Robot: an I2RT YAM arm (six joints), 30 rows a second.
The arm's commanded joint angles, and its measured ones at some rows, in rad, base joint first. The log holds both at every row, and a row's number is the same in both.
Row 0, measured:
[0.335, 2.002, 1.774, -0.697, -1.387, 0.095]
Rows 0 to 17, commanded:
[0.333, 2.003, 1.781, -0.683, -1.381, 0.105]
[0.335, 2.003, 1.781, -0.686, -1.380, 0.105]
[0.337, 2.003, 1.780, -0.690, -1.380, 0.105]
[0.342, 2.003, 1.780, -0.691, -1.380, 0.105]
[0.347, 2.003, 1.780, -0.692, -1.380, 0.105]
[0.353, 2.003, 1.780, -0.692, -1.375, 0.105]
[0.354, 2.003, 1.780, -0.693, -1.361, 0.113]
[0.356, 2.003, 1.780, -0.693, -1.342, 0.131]
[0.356, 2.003, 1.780, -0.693, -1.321, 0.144]
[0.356, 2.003, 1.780, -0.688, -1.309, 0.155]
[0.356, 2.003, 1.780, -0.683, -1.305, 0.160]
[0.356, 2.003, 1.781, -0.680, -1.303, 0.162]
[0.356, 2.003, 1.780, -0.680, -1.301, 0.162]
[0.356, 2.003, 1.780, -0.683, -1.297, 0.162]
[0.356, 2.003, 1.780, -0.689, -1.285, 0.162]
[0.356, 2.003, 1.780, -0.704, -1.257, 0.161]
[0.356, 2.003, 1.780, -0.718, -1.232, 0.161]
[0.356, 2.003, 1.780, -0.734, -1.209, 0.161]
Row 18, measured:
[0.354, 2.004, 1.774, -0.708, -1.288, 0.153]
